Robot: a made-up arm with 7 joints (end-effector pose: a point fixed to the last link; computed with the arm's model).
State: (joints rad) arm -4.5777 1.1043 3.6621 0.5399 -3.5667 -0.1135 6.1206
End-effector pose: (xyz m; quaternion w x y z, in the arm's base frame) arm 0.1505 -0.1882 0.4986 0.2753 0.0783 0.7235 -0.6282
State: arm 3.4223 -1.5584 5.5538 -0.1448 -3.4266 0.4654 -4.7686
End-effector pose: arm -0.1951 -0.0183 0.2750 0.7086 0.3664 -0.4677 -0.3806
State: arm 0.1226 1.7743 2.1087 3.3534 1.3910 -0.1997 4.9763
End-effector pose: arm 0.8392 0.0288 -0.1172 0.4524 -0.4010 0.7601 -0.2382
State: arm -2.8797 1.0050 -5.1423 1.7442 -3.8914 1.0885 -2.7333
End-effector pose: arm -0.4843 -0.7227 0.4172 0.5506 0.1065 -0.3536 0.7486
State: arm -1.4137 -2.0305 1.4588 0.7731 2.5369 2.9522 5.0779
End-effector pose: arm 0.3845 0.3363 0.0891 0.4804 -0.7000 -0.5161 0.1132
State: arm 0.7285 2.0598 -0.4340 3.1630 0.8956 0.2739 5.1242
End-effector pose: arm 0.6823 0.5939 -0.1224 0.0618 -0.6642 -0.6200 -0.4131
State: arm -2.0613 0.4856 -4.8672 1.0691 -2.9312 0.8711 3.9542
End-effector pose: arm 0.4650 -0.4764 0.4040 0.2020 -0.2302 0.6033 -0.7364
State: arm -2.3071 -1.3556 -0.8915 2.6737 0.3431 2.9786 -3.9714
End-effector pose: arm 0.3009 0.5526 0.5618 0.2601 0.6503 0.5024 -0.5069
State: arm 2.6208 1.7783 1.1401 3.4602 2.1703 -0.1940 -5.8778
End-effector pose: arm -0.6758 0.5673 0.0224 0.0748 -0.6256 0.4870 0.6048
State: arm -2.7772 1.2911 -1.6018 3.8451 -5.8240 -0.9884 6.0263
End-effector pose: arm -0.3400 -0.5450 0.4628 0.8032 0.5395 0.2322 0.0996
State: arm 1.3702 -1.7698 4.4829 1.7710 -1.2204 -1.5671 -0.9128
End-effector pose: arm 0.2433 -0.6585 0.1733 0.5952 0.1908 -0.2036 0.7536
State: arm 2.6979 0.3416 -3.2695 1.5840 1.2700 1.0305 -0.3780
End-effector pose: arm 0.3934 -0.2148 0.9234 0.3828 -0.7045 0.1292 -0.5835
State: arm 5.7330 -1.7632 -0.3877 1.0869 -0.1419 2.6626 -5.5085
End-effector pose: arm -0.2862 -0.0041 0.5270 0.1730 -0.7463 0.6398 -0.0612
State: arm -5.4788 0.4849 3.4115 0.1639 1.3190 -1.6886 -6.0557
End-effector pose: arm -0.1563 -0.0933 0.4785 0.8030 -0.3264 -0.4626 0.1859
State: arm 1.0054 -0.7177 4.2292 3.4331 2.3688 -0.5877 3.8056
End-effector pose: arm -0.4157 -0.4721 0.8486 0.4475 -0.0353 -0.5383 0.7132
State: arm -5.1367 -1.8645 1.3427 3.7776 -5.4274 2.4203 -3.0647
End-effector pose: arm -0.1530 -0.6384 -0.1086 0.6343 -0.5590 -0.5327 -0.0368
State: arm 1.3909 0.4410 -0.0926 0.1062 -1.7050 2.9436 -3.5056
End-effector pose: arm 0.1834 0.1925 0.2560 0.2587 0.0802 0.1763 0.9463
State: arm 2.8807 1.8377 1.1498 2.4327 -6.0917 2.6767 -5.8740
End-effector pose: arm -0.6401 -0.1581 -0.0218 0.7365 -0.2395 0.4785 -0.4137
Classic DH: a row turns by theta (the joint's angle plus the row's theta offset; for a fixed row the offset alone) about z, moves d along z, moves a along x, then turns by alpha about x. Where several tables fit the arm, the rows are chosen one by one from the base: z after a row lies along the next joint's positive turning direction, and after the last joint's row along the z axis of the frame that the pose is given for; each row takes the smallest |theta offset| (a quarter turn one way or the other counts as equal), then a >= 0, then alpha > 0; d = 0 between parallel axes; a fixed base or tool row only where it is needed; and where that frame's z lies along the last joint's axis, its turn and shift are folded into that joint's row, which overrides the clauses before.
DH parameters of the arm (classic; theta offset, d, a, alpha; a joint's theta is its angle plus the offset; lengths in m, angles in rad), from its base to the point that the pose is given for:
joint 1: 0 0.2507 0 -1.5708
joint 2: 0 0 0 1.5708
joint 3: 0 0.3985 0.0661 1.5708
joint 4: 0 0 0.0956 1.5708
joint 5: 0 0.4223 0 1.5708
joint 6: 0 0 0.1041 -1.5708
joint 7: 0 0.1328 0 0

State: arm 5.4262 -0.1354 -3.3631 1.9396 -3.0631 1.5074 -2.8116
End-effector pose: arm -0.2882 0.5102 0.9773 0.9300 0.0375 0.0814 -0.3565
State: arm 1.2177 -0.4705 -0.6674 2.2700 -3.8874 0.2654 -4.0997
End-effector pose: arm 0.2910 -0.1667 1.1273 0.4793 0.1064 0.1086 0.8644
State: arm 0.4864 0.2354 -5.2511 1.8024 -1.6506 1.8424 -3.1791
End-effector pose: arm 0.2993 0.5684 0.7564 0.3844 -0.4246 0.6267 -0.5284
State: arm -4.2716 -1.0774 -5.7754 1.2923 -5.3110 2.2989 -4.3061
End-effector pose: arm -0.2736 -0.2316 0.6822 0.1296 0.8841 0.4400 -0.0896
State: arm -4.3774 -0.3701 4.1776 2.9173 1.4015 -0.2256 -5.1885
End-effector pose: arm 0.1504 -0.4521 1.0740 0.8600 0.2163 0.2393 -0.3954
